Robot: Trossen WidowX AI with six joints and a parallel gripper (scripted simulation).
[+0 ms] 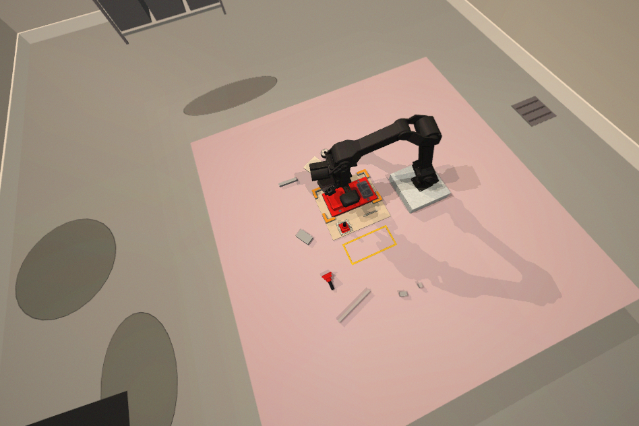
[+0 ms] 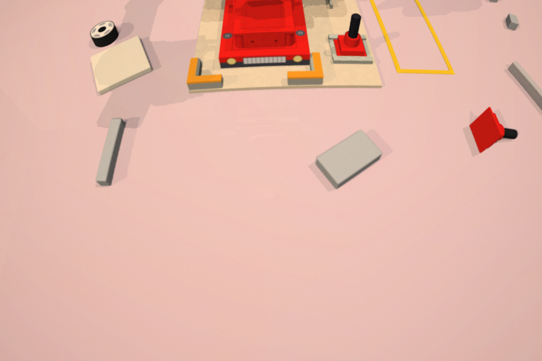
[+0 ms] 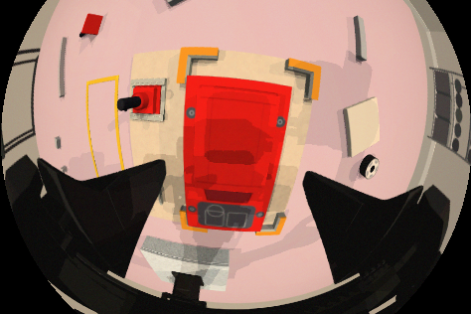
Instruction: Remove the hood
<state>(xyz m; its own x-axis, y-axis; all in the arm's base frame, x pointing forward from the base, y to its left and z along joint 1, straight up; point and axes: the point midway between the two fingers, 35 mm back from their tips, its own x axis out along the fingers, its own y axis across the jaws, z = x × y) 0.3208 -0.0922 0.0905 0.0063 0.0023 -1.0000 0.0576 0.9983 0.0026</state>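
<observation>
Right now the red hood is 6 cm below my gripper tip. Also, from my gripper tip: black wheel 5 cm behind, 23 cm to the right, 9 cm below; then beige tile 2 cm ahead, 20 cm to the right, 9 cm below.
</observation>
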